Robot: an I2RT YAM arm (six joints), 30 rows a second.
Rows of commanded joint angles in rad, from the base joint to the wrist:
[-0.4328 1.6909 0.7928 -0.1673 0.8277 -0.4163]
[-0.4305 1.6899 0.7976 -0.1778 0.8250 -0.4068]
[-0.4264 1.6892 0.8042 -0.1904 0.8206 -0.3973]
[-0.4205 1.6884 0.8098 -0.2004 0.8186 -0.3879]
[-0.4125 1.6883 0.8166 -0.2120 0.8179 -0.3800]
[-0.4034 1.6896 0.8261 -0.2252 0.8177 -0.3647]
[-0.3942 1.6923 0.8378 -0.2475 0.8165 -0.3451]
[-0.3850 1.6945 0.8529 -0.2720 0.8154 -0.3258]
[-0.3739 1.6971 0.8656 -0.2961 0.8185 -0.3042]
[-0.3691 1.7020 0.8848 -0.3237 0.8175 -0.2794]
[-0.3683 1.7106 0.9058 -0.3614 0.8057 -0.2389]
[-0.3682 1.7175 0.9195 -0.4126 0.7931 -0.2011]
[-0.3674 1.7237 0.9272 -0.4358 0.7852 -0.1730]
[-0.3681 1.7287 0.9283 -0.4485 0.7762 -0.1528]
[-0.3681 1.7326 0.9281 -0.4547 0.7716 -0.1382]
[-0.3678 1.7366 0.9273 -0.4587 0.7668 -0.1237]
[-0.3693 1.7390 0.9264 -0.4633 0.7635 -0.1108]
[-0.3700 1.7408 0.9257 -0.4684 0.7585 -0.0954]
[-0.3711 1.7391 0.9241 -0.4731 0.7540 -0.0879]
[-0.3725 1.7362 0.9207 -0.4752 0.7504 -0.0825]
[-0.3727 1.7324 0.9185 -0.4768 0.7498 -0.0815]
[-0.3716 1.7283 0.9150 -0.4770 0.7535 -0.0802]
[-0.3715 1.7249 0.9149 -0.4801 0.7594 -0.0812]
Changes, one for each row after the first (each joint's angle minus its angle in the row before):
[0.0023 -0.0010 0.0048 -0.0105 -0.0027 0.0095]
[0.0041 -0.0007 0.0066 -0.0126 -0.0044 0.0095]
[0.0059 -0.0008 0.0056 -0.0100 -0.0020 0.0094]
[0.0080 -0.0001 0.0068 -0.0116 -0.0007 0.0079]
[0.0091 0.0013 0.0095 -0.0132 -0.0002 0.0153]
[0.0092 0.0027 0.0117 -0.0223 -0.0012 0.0196]
[0.0092 0.0022 0.0151 -0.0245 -0.0011 0.0193]
[0.0111 0.0026 0.0127 -0.0241 0.0031 0.0216]
[0.0048 0.0049 0.0192 -0.0276 -0.0010 0.0248]
[0.0008 0.0086 0.0210 -0.0377 -0.0118 0.0405]
[0.0001 0.0069 0.0137 -0.0512 -0.0126 0.0378]
[0.0008 0.0062 0.0077 -0.0232 -0.0079 0.0281]
[-0.0007 0.0050 0.0011 -0.0127 -0.0090 0.0202]
[0.0000 0.0039 -0.0002 -0.0062 -0.0046 0.0146]
[0.0003 0.0040 -0.0008 -0.0040 -0.0048 0.0145]
[-0.0015 0.0024 -0.0009 -0.0046 -0.0033 0.0129]
[-0.0007 0.0018 -0.0007 -0.0051 -0.0050 0.0154]
[-0.0011 -0.0017 -0.0016 -0.0047 -0.0045 0.0075]
[-0.0014 -0.0029 -0.0034 -0.0021 -0.0036 0.0054]
[-0.0002 -0.0038 -0.0022 -0.0016 -0.0006 0.0010]
[0.0011 -0.0041 -0.0035 -0.0002 0.0037 0.0013]
[0.0001 -0.0034 -0.0001 -0.0031 0.0059 -0.0010]

